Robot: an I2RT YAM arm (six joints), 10 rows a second.
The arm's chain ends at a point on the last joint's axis. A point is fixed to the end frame.
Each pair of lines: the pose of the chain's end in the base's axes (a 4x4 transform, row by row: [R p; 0 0 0 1], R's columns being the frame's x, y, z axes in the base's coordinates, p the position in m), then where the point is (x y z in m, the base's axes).
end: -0.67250 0.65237 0.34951 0.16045; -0.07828 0.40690 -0.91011 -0.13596; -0.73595 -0.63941 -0.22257 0.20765; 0 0 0 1
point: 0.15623 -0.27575 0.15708
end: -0.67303 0.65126 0.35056 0.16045; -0.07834 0.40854 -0.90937 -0.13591; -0.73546 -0.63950 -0.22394 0.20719; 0 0 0 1
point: 0.15637 -0.27564 0.15646
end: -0.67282 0.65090 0.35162 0.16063; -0.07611 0.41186 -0.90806 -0.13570; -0.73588 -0.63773 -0.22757 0.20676; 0 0 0 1
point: 0.15672 -0.27523 0.15546
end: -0.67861 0.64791 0.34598 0.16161; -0.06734 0.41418 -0.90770 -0.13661; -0.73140 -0.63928 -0.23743 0.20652; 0 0 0 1
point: 0.15671 -0.27571 0.15414
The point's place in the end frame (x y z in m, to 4 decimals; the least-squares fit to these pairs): 0.0510 -0.0273 0.1370
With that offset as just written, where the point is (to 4 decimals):
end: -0.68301 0.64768 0.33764 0.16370; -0.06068 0.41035 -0.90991 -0.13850; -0.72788 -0.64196 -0.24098 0.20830; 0 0 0 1
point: 0.1574 -0.2775 0.1557
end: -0.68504 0.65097 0.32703 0.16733; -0.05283 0.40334 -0.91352 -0.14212; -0.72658 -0.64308 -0.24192 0.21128; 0 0 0 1
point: 0.1594 -0.2810 0.1586
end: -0.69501 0.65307 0.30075 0.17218; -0.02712 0.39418 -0.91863 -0.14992; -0.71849 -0.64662 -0.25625 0.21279; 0 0 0 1
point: 0.1601 -0.2879 0.1587
